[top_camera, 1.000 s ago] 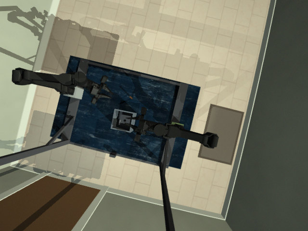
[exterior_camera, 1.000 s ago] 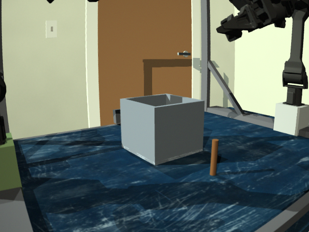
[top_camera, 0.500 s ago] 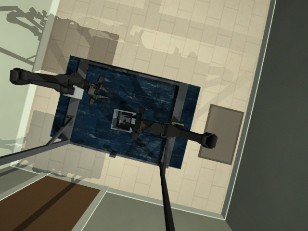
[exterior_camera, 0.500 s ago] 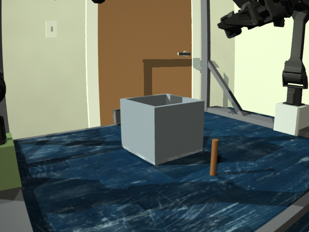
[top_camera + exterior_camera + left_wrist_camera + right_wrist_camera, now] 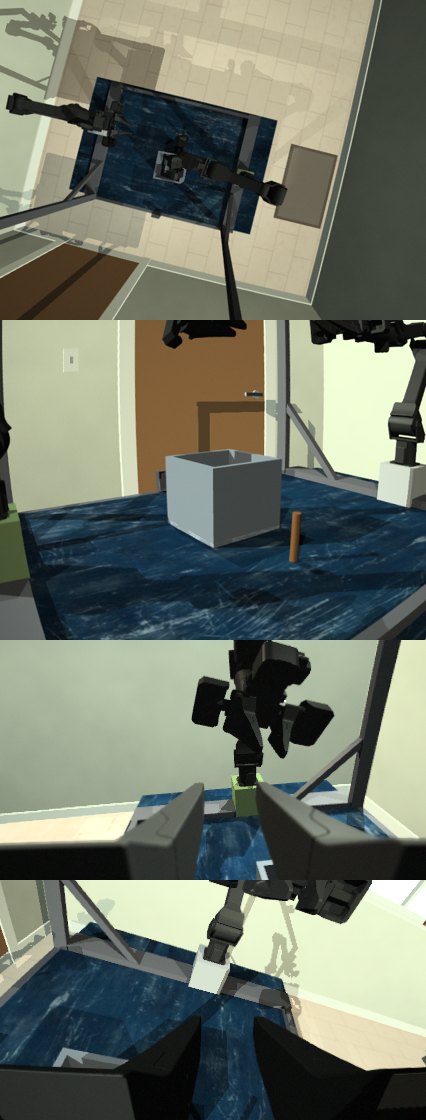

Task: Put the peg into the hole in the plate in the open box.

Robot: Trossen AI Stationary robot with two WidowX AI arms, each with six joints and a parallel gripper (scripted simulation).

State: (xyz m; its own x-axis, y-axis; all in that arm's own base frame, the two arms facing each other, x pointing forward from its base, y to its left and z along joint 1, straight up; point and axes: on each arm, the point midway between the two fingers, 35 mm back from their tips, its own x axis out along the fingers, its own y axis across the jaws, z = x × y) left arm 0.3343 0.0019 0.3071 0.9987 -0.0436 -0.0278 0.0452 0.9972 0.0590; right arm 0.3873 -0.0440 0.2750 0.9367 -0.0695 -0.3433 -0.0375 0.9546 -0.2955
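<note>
My right hand is 34 cm above the orange peg, 12 cm short of it and 6 cm to the right of it. The rest, counted from my right hand: grey plate (34 cm below, 8 cm behind, 4 cm to the left).
</note>
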